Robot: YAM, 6 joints.
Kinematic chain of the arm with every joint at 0, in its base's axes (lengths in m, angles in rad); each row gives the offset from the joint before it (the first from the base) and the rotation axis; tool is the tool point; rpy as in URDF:
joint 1: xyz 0 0 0.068 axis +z
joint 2: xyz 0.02 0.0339 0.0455 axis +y
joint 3: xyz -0.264 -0.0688 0 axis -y
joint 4: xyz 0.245 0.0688 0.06 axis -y
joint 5: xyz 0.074 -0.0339 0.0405 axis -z
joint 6: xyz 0.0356 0 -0.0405 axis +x
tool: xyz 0 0 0 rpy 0 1.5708 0
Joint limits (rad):
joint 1: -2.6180..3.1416
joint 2: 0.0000..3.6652
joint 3: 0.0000..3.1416
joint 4: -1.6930..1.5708
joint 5: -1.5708..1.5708
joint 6: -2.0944..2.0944
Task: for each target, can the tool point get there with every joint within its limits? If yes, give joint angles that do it. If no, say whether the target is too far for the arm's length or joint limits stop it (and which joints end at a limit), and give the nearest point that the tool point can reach.
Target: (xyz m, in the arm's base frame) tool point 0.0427 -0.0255 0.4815
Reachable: yes | joints 2.1436 0.3302 1.2714 -0.4394 0.6670 -1.5066
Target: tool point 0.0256 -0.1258 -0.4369
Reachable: no: joint limits stop it (at a limit: joint 2) | nearest point 0.0296 -0.1457 -0.3663 | short by 0.073 m
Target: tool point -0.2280 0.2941 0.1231
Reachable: yes | joints 2.1514 2.0643 1.2862 -0.6935 -0.9692 -1.2856
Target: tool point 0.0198 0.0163 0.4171
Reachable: yes | joints -0.8918 0.2892 1.0533 -0.6061 -0.8045 1.1466
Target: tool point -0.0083 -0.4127 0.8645
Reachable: no: too far | nearest point -0.0062 -0.3100 0.6681 | short by 0.222 m
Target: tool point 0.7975 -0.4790 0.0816
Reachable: no: too far | nearest point 0.5533 -0.3323 0.0916 | short by 0.285 m
